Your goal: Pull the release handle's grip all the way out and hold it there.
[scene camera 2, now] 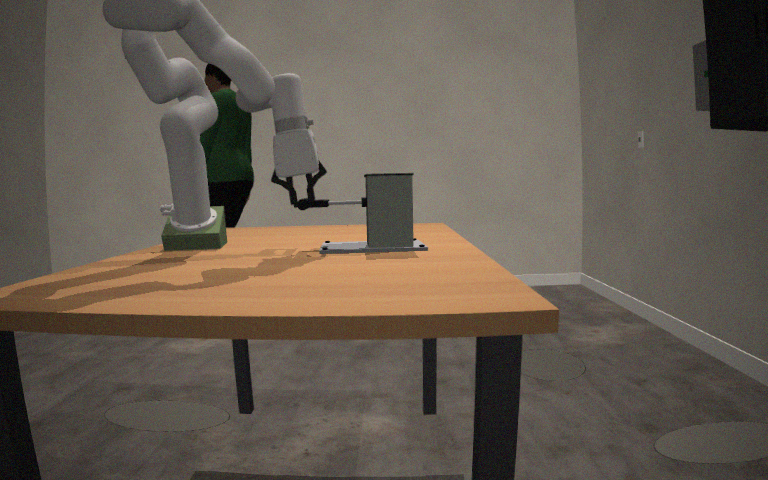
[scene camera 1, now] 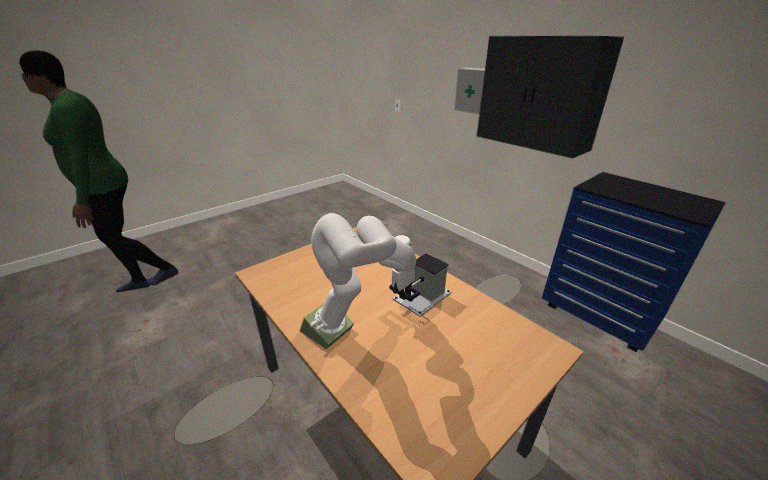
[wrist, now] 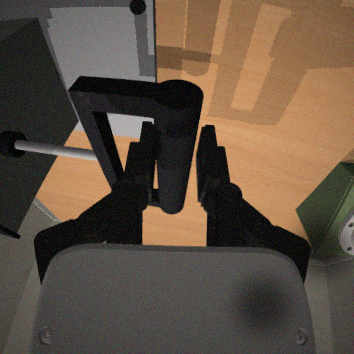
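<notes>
The release handle is a black open frame with a round grip [scene camera 2: 303, 205] [wrist: 175, 170]. Its pale rod [scene camera 2: 345, 202] [wrist: 55, 150] runs level from a grey-green box [scene camera 1: 433, 285] [scene camera 2: 389, 212] [wrist: 25, 90], with a clear length of rod showing between the box and the handle. My gripper [scene camera 1: 405, 292] [scene camera 2: 302, 200] [wrist: 176, 138] points down and is shut on the grip, one finger on each side. The grip sits low, at the fingertips. In the wrist view a narrow gap shows between the grip and the right finger. The contact itself is hard to see.
The box stands on a light metal plate [scene camera 1: 420, 307] [scene camera 2: 342, 247] [wrist: 105, 45] on the wooden table [scene camera 1: 509, 362] [scene camera 2: 283, 294]. The arm's green base block [scene camera 1: 326, 335] [scene camera 2: 193, 238] [wrist: 325, 205] is at the other side. A person [scene camera 1: 84, 141] [scene camera 2: 229, 135] stands beyond the table.
</notes>
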